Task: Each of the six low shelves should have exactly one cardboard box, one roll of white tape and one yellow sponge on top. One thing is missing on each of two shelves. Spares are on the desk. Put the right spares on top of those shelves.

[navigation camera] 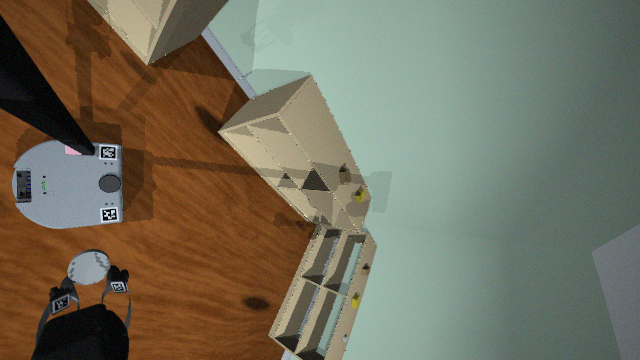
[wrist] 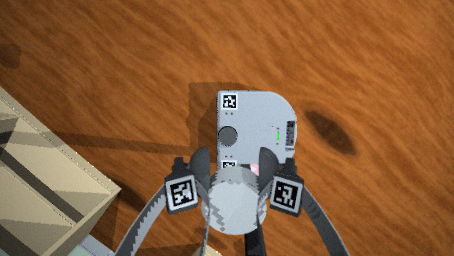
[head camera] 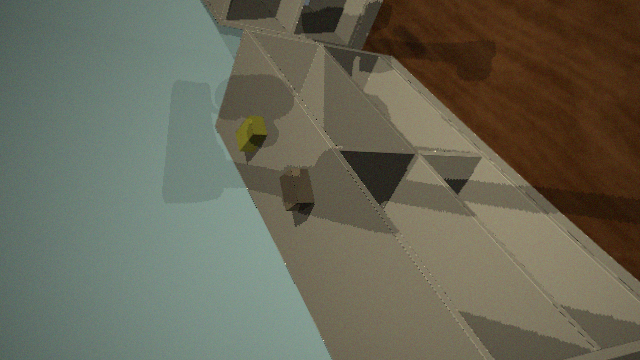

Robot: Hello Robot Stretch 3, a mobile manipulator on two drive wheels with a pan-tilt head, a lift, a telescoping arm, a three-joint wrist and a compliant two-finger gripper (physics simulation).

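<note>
My gripper is shut on a white tape roll, held between the fingertips above the floor, out from the shelves. The near low shelf has a yellow sponge and a brown cardboard box on top, toward one end. No tape roll shows on its top. The adjoining low shelf bears a cardboard box, a yellow sponge and a small white tape roll. The desk does not show.
Another low shelf stands at the upper left of the navigation view, separated from the near shelf by a gap. The pale green wall runs behind the shelves. My base stands on the brown wood floor.
</note>
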